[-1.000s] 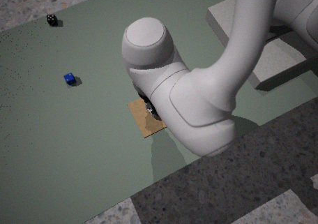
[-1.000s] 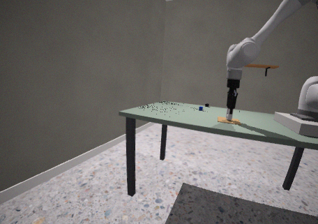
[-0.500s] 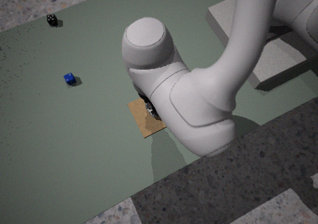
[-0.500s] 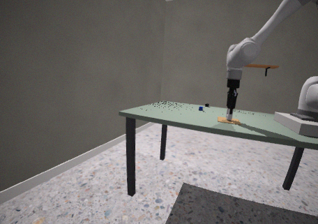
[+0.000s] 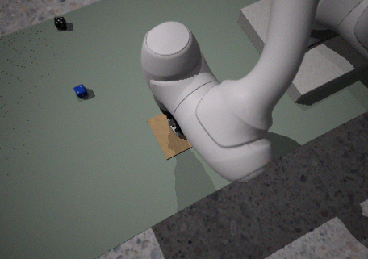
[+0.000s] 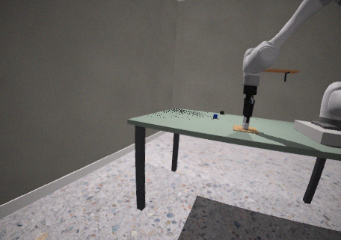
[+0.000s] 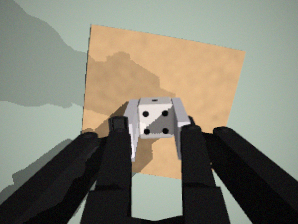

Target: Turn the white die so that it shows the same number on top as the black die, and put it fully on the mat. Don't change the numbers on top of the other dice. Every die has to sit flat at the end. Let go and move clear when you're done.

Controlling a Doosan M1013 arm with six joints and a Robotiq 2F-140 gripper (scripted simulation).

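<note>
The white die is 20 mm below my hand. Round my hand: brown mat: 40 mm below; then blue die: 240 mm to the right, 230 mm ahead, 30 mm below; then black die: 510 mm to the right, 210 mm ahead, 30 mm below.
</note>
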